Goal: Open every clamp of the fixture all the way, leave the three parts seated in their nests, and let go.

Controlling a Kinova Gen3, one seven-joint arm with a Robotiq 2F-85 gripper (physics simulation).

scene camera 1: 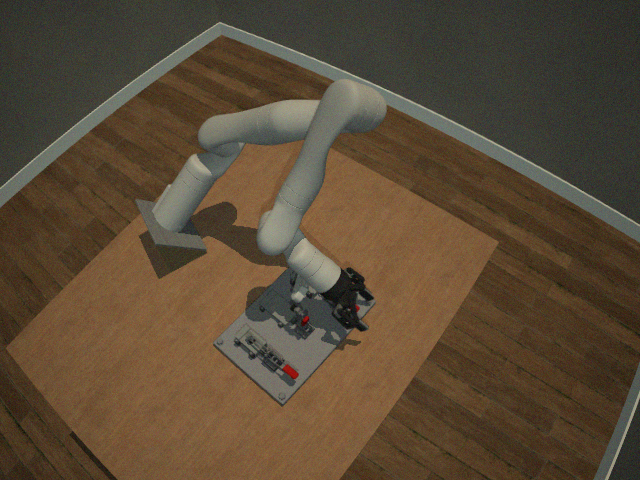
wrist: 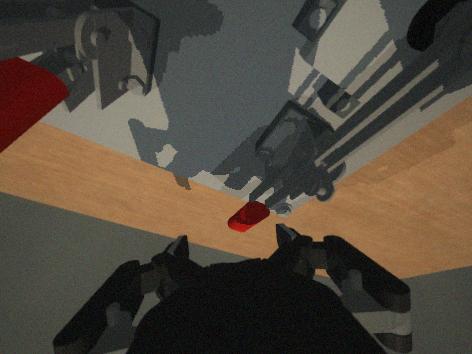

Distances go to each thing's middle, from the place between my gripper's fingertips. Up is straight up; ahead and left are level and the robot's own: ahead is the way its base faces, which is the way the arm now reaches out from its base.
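The grey fixture plate (scene camera 1: 305,356) is 130 mm behind my hand. Counted from my hand, the plate is also 120 mm to the right and 40 mm below.
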